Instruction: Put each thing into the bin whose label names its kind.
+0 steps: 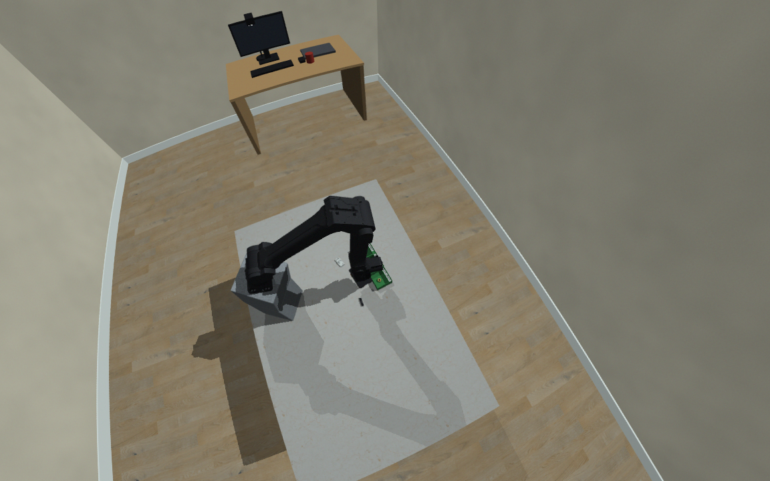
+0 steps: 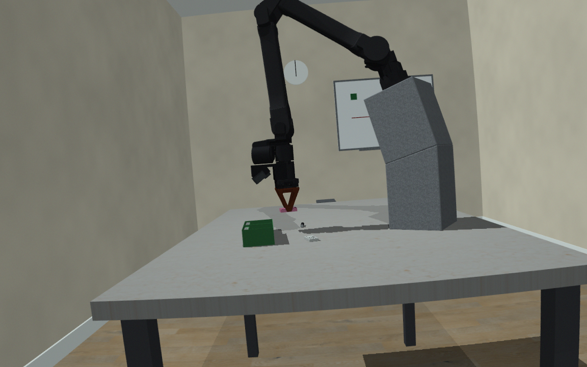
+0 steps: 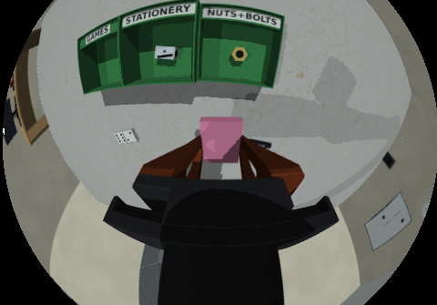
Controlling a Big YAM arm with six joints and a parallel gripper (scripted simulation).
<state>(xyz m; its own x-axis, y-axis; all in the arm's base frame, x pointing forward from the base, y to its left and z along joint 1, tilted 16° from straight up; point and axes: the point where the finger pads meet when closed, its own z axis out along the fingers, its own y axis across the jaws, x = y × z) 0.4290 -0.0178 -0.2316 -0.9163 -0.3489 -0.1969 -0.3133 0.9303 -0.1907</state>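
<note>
The pink eraser is right at my hand. Also, from my hand: grey-white piece: 6 cm ahead, 9 cm to the left, 6 cm below; then brass nut: 9 cm ahead, 1 cm to the left, 6 cm below; then black battery: 3 cm behind, 8 cm to the right, 7 cm below.
</note>
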